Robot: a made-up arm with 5 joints.
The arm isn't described. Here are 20 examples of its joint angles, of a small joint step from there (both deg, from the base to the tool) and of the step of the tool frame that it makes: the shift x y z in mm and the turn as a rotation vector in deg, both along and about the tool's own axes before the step.
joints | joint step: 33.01 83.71 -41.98 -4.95 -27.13 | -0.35 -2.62 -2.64 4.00 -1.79
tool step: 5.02 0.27 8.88 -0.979 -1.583 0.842
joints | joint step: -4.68 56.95 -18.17 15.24 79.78 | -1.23 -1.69 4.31 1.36 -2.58
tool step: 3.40 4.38 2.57 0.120 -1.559 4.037
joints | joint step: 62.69 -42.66 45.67 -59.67 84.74 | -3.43 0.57 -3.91 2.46 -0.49
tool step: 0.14 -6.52 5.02 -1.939 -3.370 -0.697
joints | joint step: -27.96 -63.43 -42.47 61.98 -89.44 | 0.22 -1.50 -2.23 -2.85 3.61
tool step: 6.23 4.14 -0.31 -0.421 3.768 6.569
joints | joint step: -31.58 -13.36 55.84 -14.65 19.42 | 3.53 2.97 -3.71 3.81 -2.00
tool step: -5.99 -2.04 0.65 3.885 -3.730 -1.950
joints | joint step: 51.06 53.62 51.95 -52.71 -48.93 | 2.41 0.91 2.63 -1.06 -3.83
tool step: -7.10 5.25 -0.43 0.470 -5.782 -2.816
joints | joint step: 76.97 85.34 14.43 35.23 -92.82 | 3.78 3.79 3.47 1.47 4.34
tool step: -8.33 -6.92 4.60 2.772 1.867 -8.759
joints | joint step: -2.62 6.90 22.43 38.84 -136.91 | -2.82 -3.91 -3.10 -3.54 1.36
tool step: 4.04 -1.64 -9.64 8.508 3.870 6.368
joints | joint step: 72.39 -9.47 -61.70 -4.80 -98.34 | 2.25 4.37 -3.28 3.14 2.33
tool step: -4.35 0.43 4.91 -1.149 4.491 -4.119
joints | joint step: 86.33 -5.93 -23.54 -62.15 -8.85 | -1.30 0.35 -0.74 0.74 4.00
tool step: 4.02 -0.57 -2.30 0.344 2.700 -0.074
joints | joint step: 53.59 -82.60 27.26 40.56 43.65 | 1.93 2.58 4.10 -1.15 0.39
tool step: 3.44 -2.93 -4.97 5.296 0.792 2.468
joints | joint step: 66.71 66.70 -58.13 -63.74 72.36 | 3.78 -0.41 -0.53 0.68 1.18
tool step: -6.37 -0.58 -13.50 1.981 4.288 -0.880
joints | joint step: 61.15 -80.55 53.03 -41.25 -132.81 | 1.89 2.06 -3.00 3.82 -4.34
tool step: 1.73 -1.53 -0.12 -2.551 -2.595 -1.522
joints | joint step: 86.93 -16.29 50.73 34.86 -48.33 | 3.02 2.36 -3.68 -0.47 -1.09
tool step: -0.85 1.35 4.51 -2.014 -3.898 0.617
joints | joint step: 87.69 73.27 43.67 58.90 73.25 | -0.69 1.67 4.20 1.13 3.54
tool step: 6.78 -1.39 -1.05 2.477 3.544 6.585
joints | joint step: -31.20 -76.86 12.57 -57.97 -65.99 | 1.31 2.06 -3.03 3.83 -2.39
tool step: -2.41 -3.98 -0.27 1.728 -1.264 -2.376
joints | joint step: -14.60 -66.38 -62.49 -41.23 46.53 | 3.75 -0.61 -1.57 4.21 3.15
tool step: 3.68 -4.00 5.65 -1.386 3.859 3.970
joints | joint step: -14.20 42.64 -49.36 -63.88 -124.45 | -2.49 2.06 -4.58 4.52 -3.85
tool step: -12.18 -1.72 -4.83 -0.487 -6.183 -2.126
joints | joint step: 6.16 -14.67 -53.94 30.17 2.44 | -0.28 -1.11 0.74 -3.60 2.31
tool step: 1.34 1.76 1.85 -3.976 2.127 -0.036
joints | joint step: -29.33 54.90 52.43 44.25 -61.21 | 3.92 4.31 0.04 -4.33 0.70
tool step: -2.15 -6.19 2.88 3.021 -1.165 1.661
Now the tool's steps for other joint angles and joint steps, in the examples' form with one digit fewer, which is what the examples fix.
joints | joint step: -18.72 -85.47 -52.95 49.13 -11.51 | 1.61 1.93 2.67 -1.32 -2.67
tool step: 0.2 -6.4 -5.4 3.18 -1.06 -0.79
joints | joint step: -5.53 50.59 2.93 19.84 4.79 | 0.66 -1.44 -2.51 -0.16 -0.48
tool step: -2.4 2.8 4.8 -4.08 -1.11 -0.54
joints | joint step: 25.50 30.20 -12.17 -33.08 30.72 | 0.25 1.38 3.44 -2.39 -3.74
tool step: 0.8 4.1 -5.5 2.25 -3.68 0.96
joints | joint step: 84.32 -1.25 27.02 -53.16 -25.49 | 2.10 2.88 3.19 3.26 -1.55
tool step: -6.7 6.0 -3.3 7.51 -0.73 -5.87
